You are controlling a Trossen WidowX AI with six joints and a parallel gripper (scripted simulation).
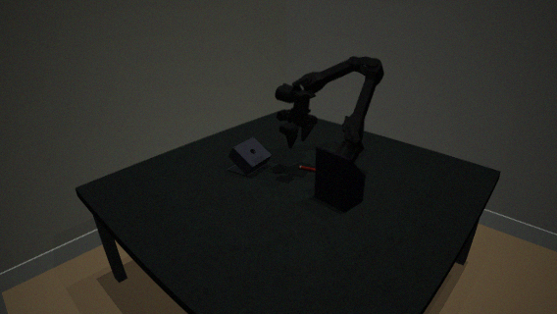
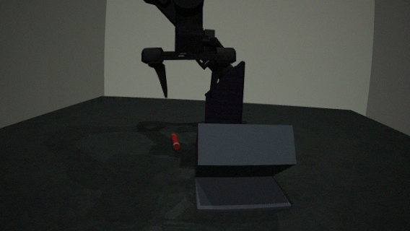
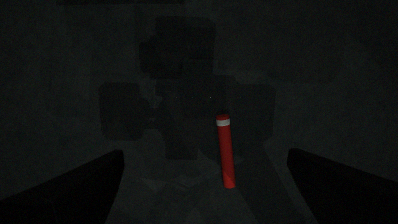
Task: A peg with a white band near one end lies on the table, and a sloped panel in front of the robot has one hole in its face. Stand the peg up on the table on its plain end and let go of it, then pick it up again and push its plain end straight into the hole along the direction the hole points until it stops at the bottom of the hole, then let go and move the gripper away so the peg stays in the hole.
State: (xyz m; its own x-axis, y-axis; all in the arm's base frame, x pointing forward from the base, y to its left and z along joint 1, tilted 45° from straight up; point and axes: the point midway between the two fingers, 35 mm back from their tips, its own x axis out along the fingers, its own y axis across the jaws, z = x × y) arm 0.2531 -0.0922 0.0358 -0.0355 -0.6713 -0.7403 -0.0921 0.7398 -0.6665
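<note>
Now: the red peg 11 cm below my gripper tip, 3 cm to the right of it and 2 cm behind it. From my gripper tip the other things lie so: grey sloped panel 16 cm ahead, 9 cm to the left, 6 cm below.
</note>
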